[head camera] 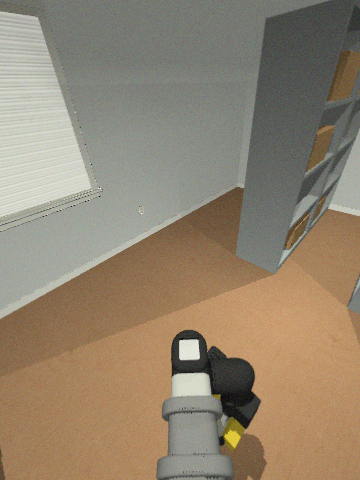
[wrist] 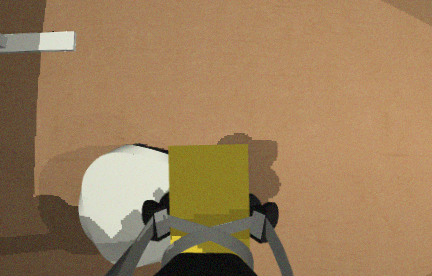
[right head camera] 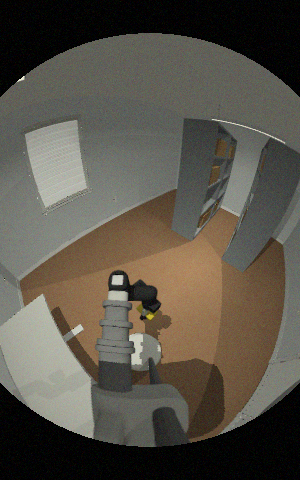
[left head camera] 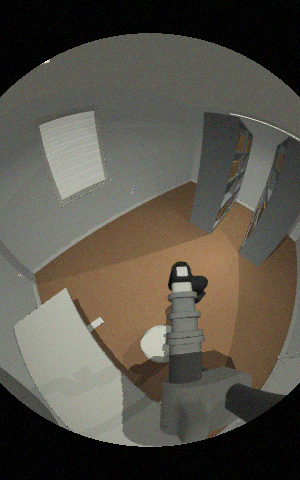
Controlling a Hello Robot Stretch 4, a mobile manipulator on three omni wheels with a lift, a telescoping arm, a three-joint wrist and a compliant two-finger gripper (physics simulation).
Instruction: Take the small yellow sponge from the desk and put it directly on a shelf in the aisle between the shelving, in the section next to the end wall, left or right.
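Where they show: gripper, fingertip midpoint: (head camera: 226, 426) (wrist: 210, 208) (right head camera: 148, 312); robot's base, link origin: (wrist: 148, 197) (right head camera: 140, 350) (left head camera: 160, 342).
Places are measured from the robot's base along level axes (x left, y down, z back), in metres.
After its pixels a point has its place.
The yellow sponge (wrist: 209, 182) {x -0.066, y -0.832, z -0.292 m} (head camera: 233, 434) {x -0.097, y -0.832, z -0.244 m} (right head camera: 150, 315) {x -0.099, y -0.832, z -0.242 m} is held between the two fingertips of my gripper (wrist: 210, 208) {x -0.087, y -0.786, z -0.270 m}, which is shut on it above the brown floor. In the head camera view the arm hides part of the gripper. The desk (left head camera: 55, 345) {x 0.736, y -0.692, z 0.126 m} (right head camera: 40, 340) {x 0.664, y -0.692, z 0.033 m} stands at the lower left, apart from the gripper. Two grey shelving units stand at the upper right: the left one (head camera: 285, 125) {x -0.756, y -1.302, z -1.765 m} (left head camera: 215, 165) {x -0.750, y -1.135, z -1.770 m} (right head camera: 192, 175) {x -0.735, y -1.072, z -1.786 m} and the right one (left head camera: 280, 200) {x -1.439, y -1.102, z -1.091 m} (right head camera: 265, 205) {x -1.470, y -1.101, z -1.060 m}. The aisle runs between them towards the end wall (left head camera: 260, 165) {x -2.456, y -1.209, z -2.709 m} (right head camera: 246, 175) {x -2.510, y -1.109, z -2.657 m}.
Brown boxes (head camera: 343, 75) {x -1.137, y -1.564, z -1.892 m} (head camera: 320, 147) {x -1.127, y -1.111, z -1.883 m} stand on shelves of the left unit. A window with a blind (head camera: 40, 115) {x 1.025, y -1.453, z -1.914 m} (left head camera: 75, 155) {x 1.140, y -1.359, z -1.797 m} is in the left wall. A round white-and-grey object (wrist: 122, 195) {x 0.055, y -0.187, z 0.000 m} (left head camera: 155, 343) {x 0.059, y -0.187, z -0.001 m} is low beside the arm. The near ends of both units face the robot.
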